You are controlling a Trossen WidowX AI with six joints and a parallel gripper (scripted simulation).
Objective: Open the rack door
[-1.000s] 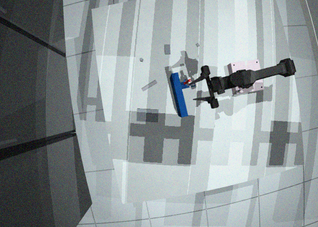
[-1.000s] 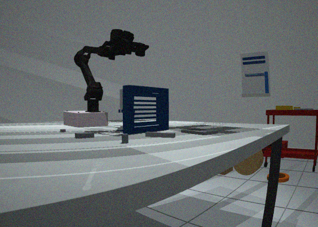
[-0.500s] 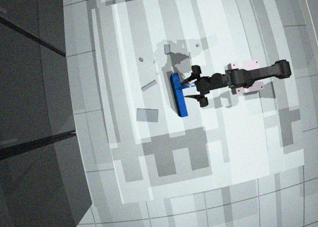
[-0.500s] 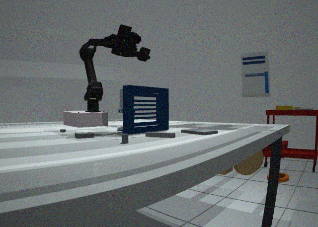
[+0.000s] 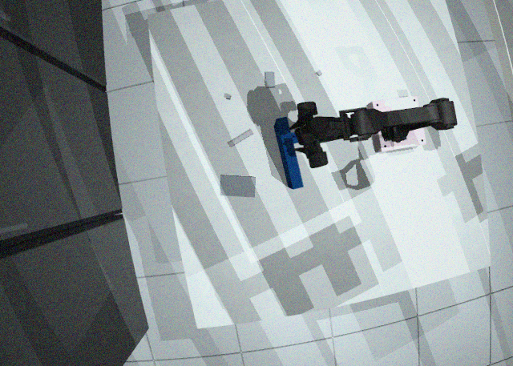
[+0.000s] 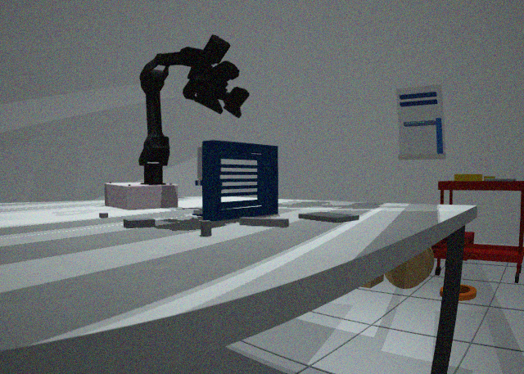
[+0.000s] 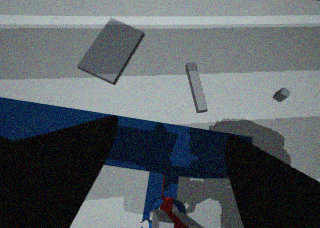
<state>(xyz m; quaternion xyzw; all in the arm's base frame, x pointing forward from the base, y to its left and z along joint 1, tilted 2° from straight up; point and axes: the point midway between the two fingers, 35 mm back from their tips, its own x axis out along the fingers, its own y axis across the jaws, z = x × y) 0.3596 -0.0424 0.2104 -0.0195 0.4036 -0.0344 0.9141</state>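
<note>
My gripper tip is now 7 cm past the upright handle, 2 cm to the left of it and 15 cm above it. Also, from my gripper tip: flat slab 21 cm ahead, 10 cm to the left, 24 cm below.
</note>
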